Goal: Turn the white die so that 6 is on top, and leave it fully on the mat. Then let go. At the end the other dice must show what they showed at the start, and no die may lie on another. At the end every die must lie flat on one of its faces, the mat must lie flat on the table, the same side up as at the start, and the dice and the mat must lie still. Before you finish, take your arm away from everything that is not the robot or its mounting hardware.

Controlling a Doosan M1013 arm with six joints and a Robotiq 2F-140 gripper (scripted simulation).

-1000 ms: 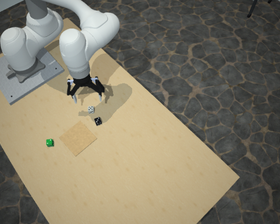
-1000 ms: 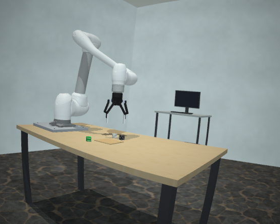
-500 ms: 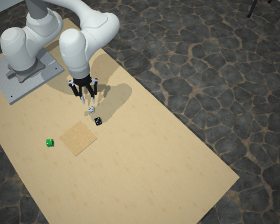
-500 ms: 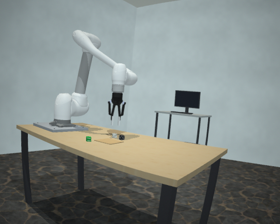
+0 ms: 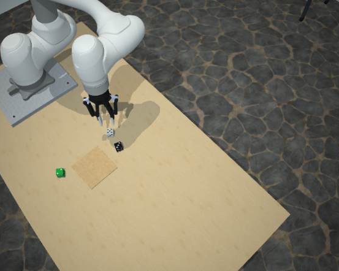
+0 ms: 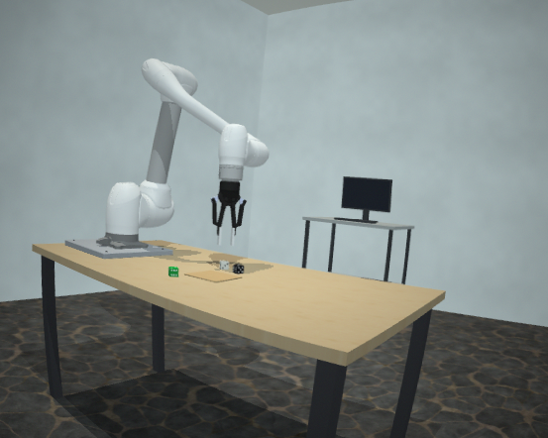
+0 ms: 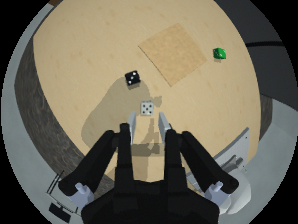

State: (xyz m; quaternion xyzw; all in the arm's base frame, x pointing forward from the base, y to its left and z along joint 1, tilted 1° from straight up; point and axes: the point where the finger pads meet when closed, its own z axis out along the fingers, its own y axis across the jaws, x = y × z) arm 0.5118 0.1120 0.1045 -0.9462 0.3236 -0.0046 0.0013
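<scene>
Now: the white die 110 mm below my hand. Also, from my hand: green die 270 mm to the right, 110 mm below, 10 mm ahead; tan mat 150 mm to the right, 120 mm below, 80 mm ahead; black die 110 mm below, 80 mm ahead, 20 mm to the right.
</scene>
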